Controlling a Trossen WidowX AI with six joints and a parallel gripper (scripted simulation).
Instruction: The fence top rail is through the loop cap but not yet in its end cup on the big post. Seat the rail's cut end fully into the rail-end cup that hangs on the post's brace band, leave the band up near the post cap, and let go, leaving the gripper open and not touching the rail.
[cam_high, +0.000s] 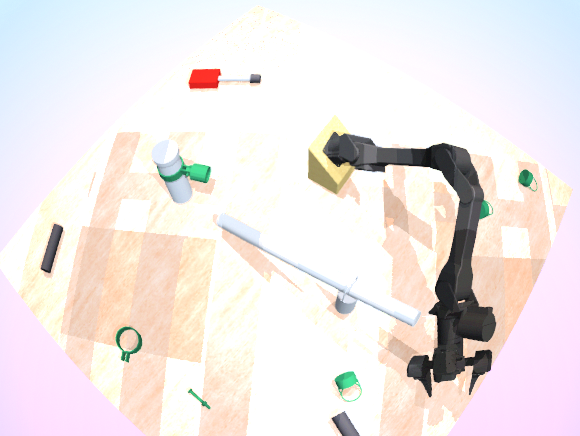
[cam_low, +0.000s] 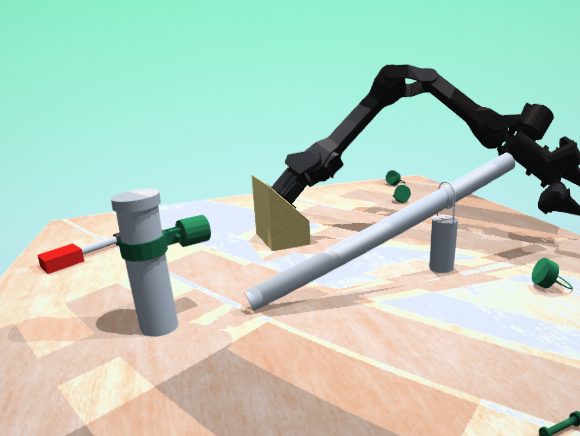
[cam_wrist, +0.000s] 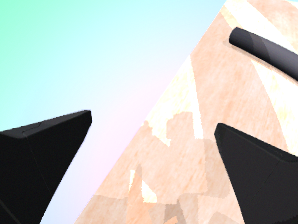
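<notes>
My gripper tip is now 190 mm past the green rail-end cup, 760 mm to the left of it and 30 mm below it. The rest, counted from my gripper tip: green bolt (260 mm ahead, 500 mm to the right, 100 mm below); then red-handled tool (560 mm behind, 940 mm to the right, 90 mm below); then short post (120 mm behind, 320 mm to the right).
</notes>
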